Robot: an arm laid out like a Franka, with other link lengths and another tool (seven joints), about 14 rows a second.
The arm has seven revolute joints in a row. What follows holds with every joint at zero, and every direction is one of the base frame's. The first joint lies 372.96 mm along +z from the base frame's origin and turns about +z. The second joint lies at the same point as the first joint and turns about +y. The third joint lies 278.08 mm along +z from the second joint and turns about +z. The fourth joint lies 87.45 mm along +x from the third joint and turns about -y. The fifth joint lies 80.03 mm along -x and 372.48 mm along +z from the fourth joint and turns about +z. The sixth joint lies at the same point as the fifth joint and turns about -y. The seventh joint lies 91.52 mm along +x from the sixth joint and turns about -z. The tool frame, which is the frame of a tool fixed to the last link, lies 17 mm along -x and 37 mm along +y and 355.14 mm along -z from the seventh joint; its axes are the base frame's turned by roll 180, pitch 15.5 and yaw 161.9 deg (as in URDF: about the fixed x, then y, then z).
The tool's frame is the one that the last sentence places.
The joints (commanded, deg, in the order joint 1, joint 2, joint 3, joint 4, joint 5, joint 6, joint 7), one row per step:
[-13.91, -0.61, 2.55, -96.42, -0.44, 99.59, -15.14]
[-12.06, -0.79, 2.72, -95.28, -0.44, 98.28, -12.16]
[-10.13, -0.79, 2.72, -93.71, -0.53, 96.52, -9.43]
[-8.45, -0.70, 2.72, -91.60, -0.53, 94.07, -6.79]
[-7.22, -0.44, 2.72, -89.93, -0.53, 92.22, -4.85]
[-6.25, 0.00, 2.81, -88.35, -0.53, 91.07, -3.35]
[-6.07, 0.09, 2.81, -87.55, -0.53, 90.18, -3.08]
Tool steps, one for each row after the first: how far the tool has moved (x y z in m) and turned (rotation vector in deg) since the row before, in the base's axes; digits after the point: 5 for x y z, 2 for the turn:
[0.00249, 0.02063, 0.00908, 0.18, -0.07, -0.96]
[0.00068, 0.01923, 0.01007, 0.11, 0.15, -0.80]
[-0.00192, 0.01742, 0.01249, 0.20, 0.38, -0.98]
[-0.00174, 0.01261, 0.00817, 0.15, 0.41, -0.72]
[0.00142, 0.01052, 0.00676, 0.09, -0.01, -0.45]
[-0.00164, 0.00189, 0.00417, 0.03, 0.18, -0.10]

